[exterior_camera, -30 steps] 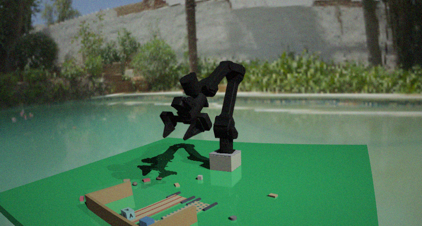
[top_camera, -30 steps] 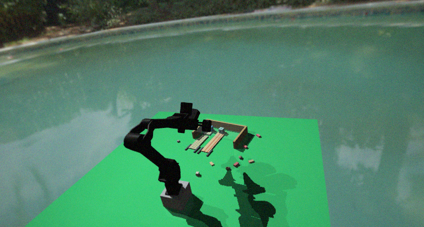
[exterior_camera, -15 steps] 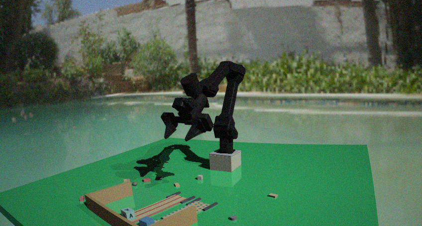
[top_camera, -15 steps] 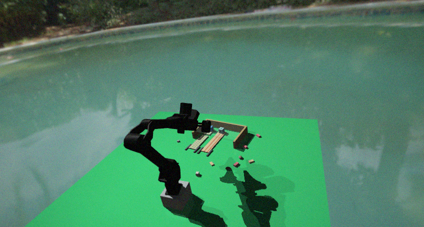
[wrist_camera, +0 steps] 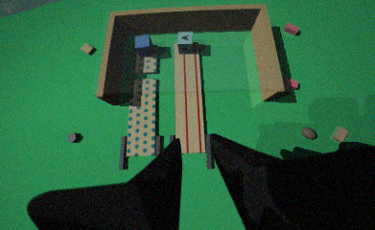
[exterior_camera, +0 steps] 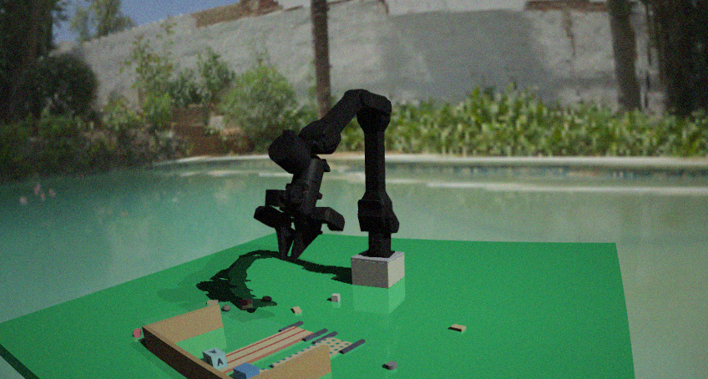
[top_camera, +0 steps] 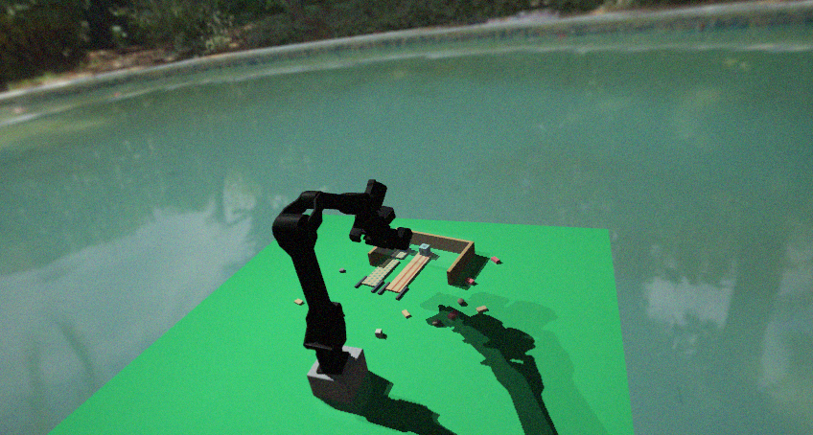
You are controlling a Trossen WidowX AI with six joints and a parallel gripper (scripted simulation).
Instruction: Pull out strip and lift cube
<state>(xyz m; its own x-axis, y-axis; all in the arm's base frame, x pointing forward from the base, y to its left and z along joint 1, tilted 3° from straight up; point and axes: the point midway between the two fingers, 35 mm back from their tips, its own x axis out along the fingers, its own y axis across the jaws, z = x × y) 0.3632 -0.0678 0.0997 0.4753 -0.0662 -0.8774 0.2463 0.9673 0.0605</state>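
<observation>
The dotted strip is 90 mm ahead of my gripper tip, 80 mm to the left of it and 150 mm below it.
</observation>
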